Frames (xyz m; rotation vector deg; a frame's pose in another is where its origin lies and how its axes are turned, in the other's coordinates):
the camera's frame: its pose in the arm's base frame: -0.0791 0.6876 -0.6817 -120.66 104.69 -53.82
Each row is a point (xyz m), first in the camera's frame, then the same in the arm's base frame.
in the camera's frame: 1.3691 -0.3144 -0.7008
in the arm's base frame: -0.1786 -0.3604 0.4828
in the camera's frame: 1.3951 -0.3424 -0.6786
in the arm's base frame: -0.1420 -0.3845 0.4891
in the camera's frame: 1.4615 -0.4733 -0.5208
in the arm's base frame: 0.0581 -0.4584 0.4581
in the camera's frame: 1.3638 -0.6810 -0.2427
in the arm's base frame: 0.3845 -0.3910 0.3205
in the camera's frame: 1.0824 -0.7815 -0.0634
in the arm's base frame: 0.5601 -0.1487 0.1420
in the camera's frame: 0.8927 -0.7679 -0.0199
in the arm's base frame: 0.5675 0.0165 0.0383
